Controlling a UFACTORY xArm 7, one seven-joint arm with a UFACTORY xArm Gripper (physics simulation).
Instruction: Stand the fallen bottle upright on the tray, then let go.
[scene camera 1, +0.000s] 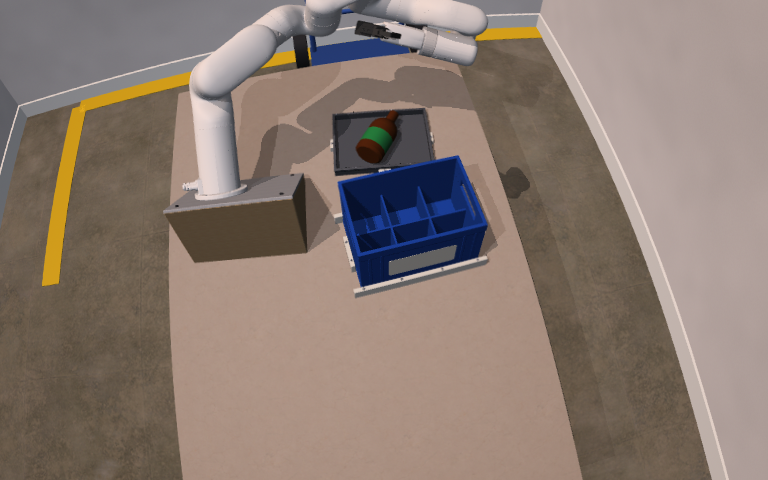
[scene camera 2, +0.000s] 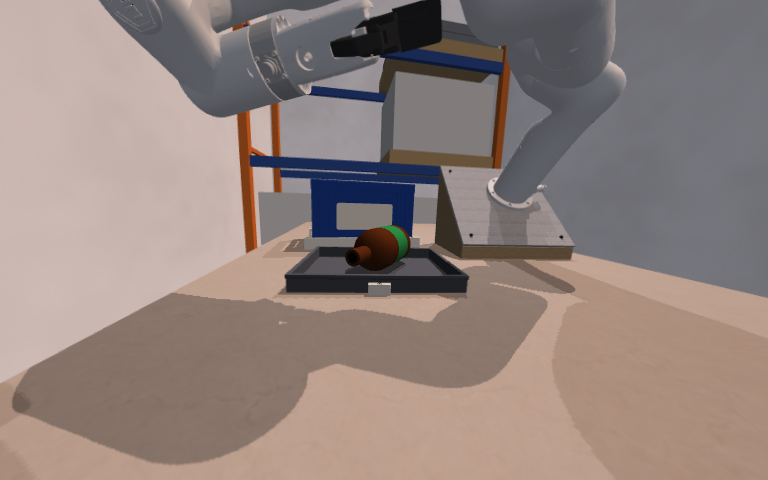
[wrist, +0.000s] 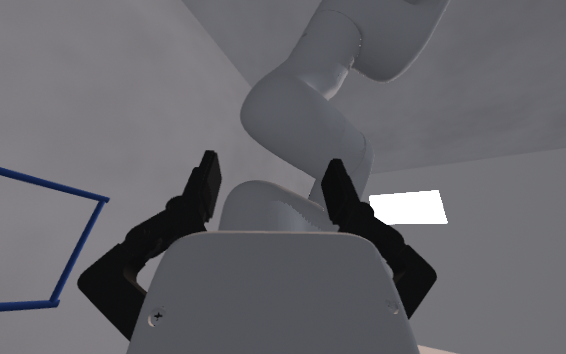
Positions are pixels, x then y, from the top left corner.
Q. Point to the gripper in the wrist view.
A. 274, 168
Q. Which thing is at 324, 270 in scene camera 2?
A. A dark grey tray.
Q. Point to a dark grey tray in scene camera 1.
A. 412, 145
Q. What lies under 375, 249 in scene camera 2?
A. A brown bottle.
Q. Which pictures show the gripper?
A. Scene camera 1, scene camera 2 and the wrist view: all of them.
